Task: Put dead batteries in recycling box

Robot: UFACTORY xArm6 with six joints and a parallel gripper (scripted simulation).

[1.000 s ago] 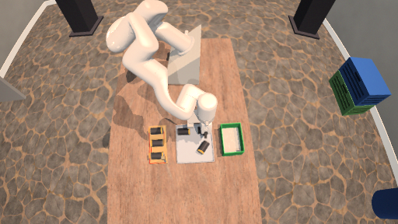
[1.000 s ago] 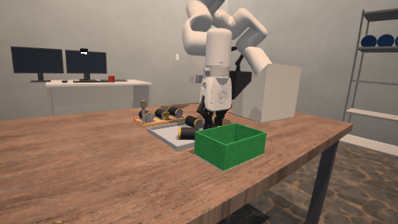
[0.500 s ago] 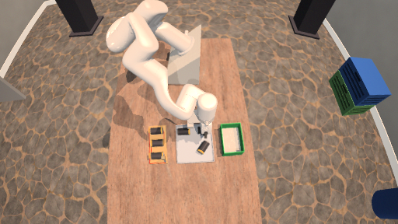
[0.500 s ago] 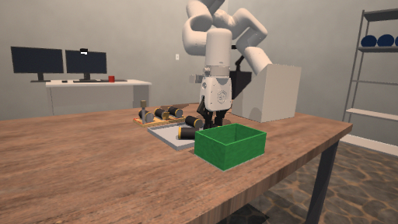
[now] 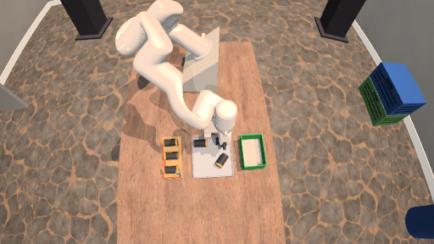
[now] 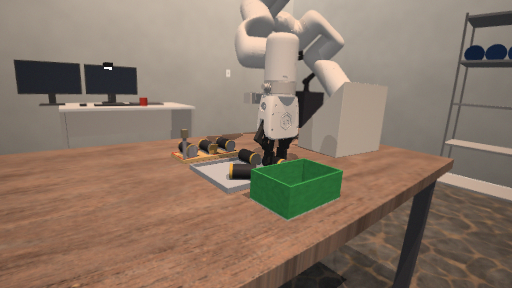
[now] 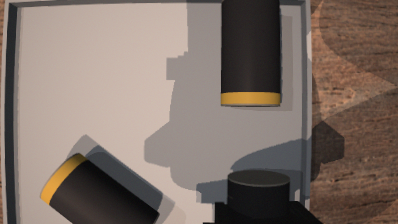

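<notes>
Right now my hand is 14 cm to the right of the green recycling box, 4 cm short of it and 3 cm above it. Round my hand: grey tray: 7 cm ahead, 4 cm to the right, 4 cm below.
</notes>
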